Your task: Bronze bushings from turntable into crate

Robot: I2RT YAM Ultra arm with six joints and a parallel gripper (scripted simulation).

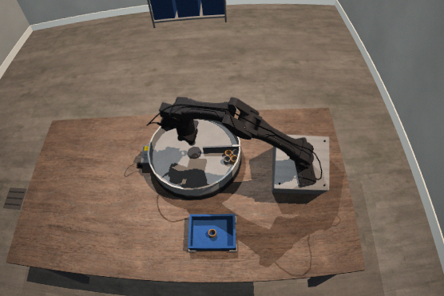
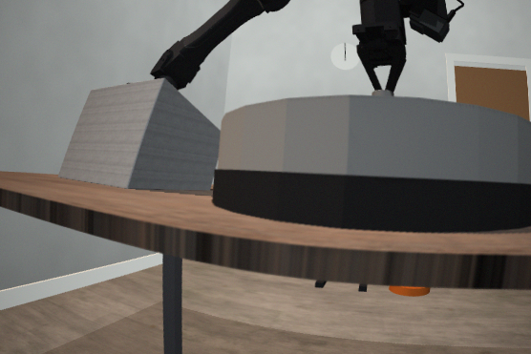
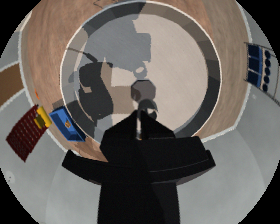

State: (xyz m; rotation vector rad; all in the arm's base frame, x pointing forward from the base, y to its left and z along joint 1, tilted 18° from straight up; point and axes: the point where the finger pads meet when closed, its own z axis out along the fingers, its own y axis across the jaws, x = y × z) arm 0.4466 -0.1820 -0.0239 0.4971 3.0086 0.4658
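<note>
The grey turntable lies 100 mm below my hand and 10 mm to the right of it. Also, from my hand: blue crate (370 mm to the left, 130 mm below, 40 mm behind).
</note>
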